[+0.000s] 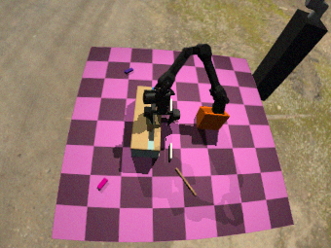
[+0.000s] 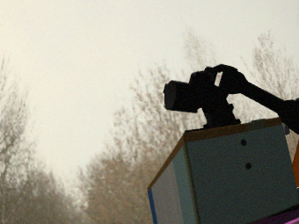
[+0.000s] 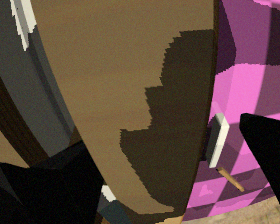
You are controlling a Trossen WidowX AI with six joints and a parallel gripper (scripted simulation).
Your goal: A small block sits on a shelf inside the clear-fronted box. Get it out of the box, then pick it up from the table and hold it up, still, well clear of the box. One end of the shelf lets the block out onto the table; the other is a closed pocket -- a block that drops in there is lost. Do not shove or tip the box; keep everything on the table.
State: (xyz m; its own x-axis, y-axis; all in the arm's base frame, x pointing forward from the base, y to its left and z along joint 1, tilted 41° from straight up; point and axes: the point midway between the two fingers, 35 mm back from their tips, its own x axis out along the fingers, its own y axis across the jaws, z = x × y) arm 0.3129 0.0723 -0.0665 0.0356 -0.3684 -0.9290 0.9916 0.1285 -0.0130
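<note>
Now: the box 4 cm ahead of my gripper tip, 3 cm to the right of it and 3 cm below it. The rest, counted from my gripper tip: tan stick (27 cm to the left, 18 cm behind, 9 cm below).
</note>
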